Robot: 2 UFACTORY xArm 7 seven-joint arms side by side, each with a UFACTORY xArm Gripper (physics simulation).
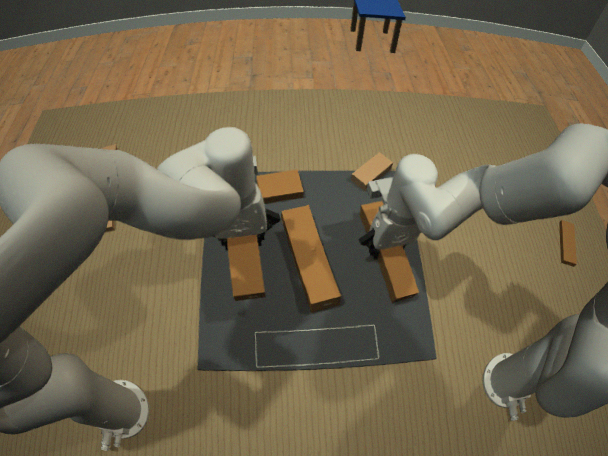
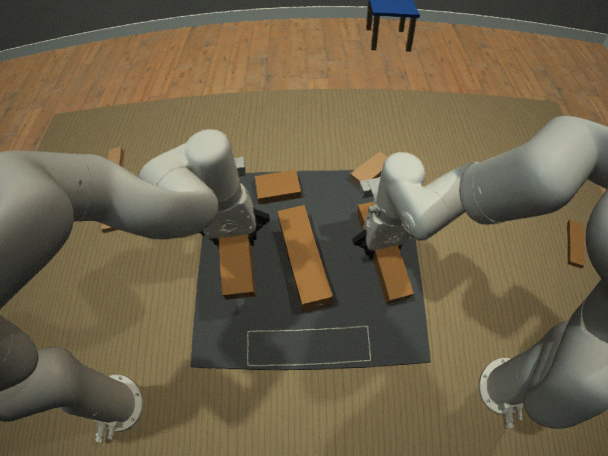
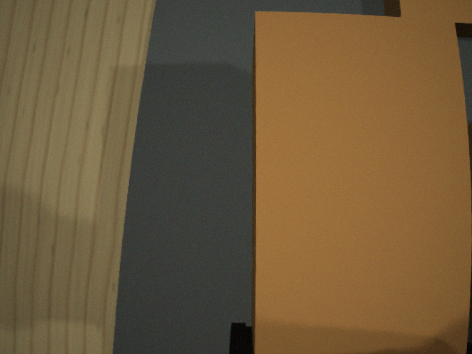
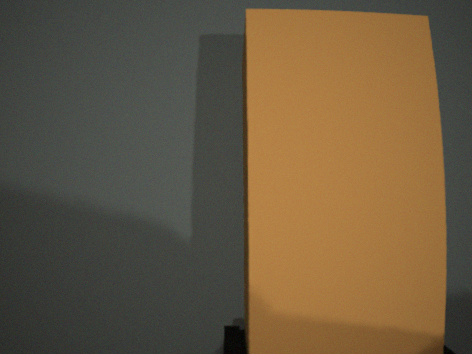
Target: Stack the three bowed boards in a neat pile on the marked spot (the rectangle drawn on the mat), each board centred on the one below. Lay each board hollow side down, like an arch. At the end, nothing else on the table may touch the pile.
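Frame: origin at the left arm's base, x ahead, y up, z right, level; centimetres.
Seen in the pictures: left gripper, fingertip midpoint: (image 1: 243,242) (image 2: 236,242); right gripper, fingertip midpoint: (image 1: 385,251) (image 2: 382,251); left arm's base, link origin: (image 1: 121,409) (image 2: 117,403); right arm's base, link origin: (image 1: 506,380) (image 2: 504,386).
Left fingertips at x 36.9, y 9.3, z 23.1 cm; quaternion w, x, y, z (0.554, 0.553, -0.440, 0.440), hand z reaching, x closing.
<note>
Offsets run from my left fingertips to a thing's top centre.
My left gripper (image 1: 244,241) (image 2: 236,241) (image 3: 356,347) is shut on the left board @[dx -0.5, dy +4.1, dz +0.1 cm] (image 1: 246,272) (image 2: 236,272) (image 3: 360,175) and holds it a little above the mat. My right gripper (image 1: 390,249) (image 2: 384,250) (image 4: 340,347) is shut on the right board @[dx +4.0, dy -3.9, dz +31.1 cm] (image 1: 399,275) (image 2: 393,275) (image 4: 345,175), which looks low at the mat; its far finger is mostly hidden. The middle board @[dx +1.3, dy -4.0, dz +13.7 cm] (image 1: 310,255) (image 2: 305,255) lies slanted between them. The boards' tops seem to bulge upward; their undersides are hidden. The marked rectangle (image 1: 256,350) (image 2: 247,347) lies near the front, with no board on it.
A short orange block @[dx +20.1, dy -6.2, dz +5.6 cm] (image 1: 281,185) (image 2: 278,185) (image 3: 435,9) lies at the mat's back edge. Another block @[dx +27.0, dy -6.0, dz +28.5 cm] (image 1: 372,169) (image 2: 369,167) lies slanted behind the right gripper. A thin block @[dx +10.4, dy -7.8, dz +85.4 cm] (image 1: 568,242) (image 2: 576,242) lies far right. More blocks show partly behind the left arm.
</note>
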